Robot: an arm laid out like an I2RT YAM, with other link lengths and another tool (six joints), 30 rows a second.
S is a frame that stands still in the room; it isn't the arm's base.
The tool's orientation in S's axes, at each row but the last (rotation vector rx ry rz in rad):
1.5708, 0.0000, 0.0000
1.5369, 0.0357, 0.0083
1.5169, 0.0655, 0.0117
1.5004, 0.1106, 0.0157
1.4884, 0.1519, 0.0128
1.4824, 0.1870, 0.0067
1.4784, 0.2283, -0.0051
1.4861, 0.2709, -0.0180
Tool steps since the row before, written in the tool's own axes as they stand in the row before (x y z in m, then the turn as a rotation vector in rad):
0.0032, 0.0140, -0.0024, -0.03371, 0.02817, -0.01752
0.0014, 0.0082, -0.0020, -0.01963, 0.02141, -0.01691
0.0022, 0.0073, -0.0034, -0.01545, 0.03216, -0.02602
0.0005, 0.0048, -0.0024, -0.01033, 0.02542, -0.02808
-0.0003, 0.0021, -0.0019, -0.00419, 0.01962, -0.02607
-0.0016, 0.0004, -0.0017, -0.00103, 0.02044, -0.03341
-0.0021, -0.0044, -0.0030, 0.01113, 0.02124, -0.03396
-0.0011, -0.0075, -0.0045, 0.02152, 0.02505, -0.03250
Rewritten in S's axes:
0.0032, 0.0024, 0.0140, -0.03371, 0.01752, 0.02817
0.0015, 0.0023, 0.0081, -0.01974, 0.01707, 0.02118
0.0023, 0.0039, 0.0070, -0.01567, 0.02694, 0.03128
0.0006, 0.0028, 0.0046, -0.01113, 0.02892, 0.02411
-0.0003, 0.0020, 0.0020, -0.00533, 0.02706, 0.01793
-0.0018, 0.0015, 0.0005, -0.00307, 0.03477, 0.01780
-0.0031, 0.0022, -0.0042, 0.00886, 0.03705, 0.01665
-0.0032, 0.0036, -0.0074, 0.01986, 0.03755, 0.01850

